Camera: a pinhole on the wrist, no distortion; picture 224 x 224 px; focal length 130.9 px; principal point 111.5 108.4 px. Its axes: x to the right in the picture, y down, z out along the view. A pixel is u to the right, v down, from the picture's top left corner.
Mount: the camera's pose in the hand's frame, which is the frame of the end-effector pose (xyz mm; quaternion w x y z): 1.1 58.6 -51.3 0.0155 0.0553 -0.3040 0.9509
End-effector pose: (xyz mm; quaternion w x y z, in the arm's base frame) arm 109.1 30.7 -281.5 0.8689 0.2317 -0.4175 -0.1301
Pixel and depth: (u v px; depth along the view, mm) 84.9 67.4 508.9
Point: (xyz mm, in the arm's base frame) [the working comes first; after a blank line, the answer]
In the camera's frame: -103.4 -159.4 508.9

-140.1 -258.3 12.0
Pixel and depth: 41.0 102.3 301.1
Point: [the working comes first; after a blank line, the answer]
In the camera's frame: -162.2 -14.0 301.1

81.3 -192.5 -108.1
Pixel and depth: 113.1 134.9 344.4
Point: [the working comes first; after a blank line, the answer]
In the camera's frame: 4.2 69.7 344.4

-29.1 -205.1 -263.7
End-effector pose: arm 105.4 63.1 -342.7 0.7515 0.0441 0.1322 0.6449
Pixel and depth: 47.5 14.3 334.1
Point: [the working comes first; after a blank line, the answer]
In the camera's frame: -163.3 -240.2 334.1

161.4 315.0 -32.5
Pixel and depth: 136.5 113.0 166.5
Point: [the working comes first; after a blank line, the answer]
In the camera's frame: 31.8 5.9 166.5

165.8 50.1 -270.3
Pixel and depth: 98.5 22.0 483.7
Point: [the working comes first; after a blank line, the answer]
In the camera's frame: -48.0 -319.3 483.7

216.5 236.5 148.5
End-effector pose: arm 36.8 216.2 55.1 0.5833 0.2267 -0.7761 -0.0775
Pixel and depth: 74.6 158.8 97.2
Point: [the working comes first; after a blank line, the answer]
In the camera's frame: -27.4 37.4 97.2

34.0 175.3 74.2
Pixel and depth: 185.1 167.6 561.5
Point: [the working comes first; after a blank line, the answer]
In the camera's frame: 315.7 253.9 561.5

-54.8 -125.1 -456.9
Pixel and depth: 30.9 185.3 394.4
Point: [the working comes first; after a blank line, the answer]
In the camera's frame: -242.8 231.7 394.4

-27.2 -233.3 115.7
